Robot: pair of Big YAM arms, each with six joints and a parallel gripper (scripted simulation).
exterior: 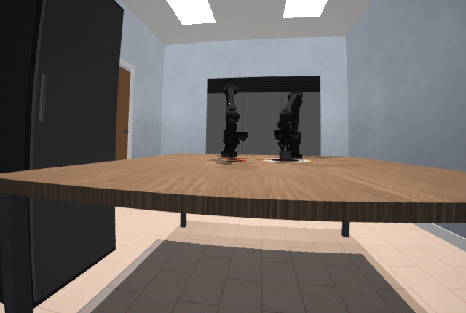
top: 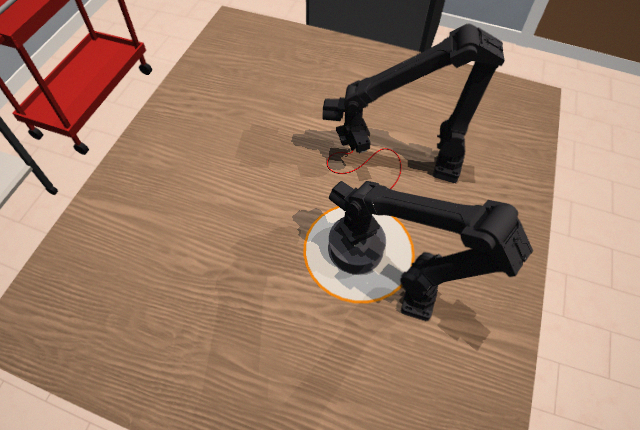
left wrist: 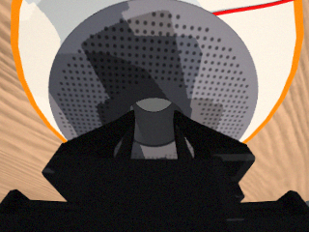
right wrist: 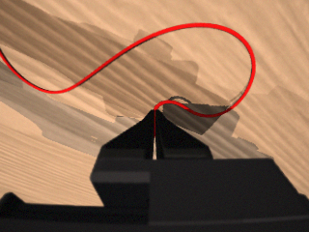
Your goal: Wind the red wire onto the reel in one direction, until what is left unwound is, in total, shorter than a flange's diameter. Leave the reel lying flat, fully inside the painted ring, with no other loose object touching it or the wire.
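Observation:
The orange painted ring is 10 mm behind my left hand and 60 mm below it. Also, from my left hand: dark grey reel: 30 mm below.

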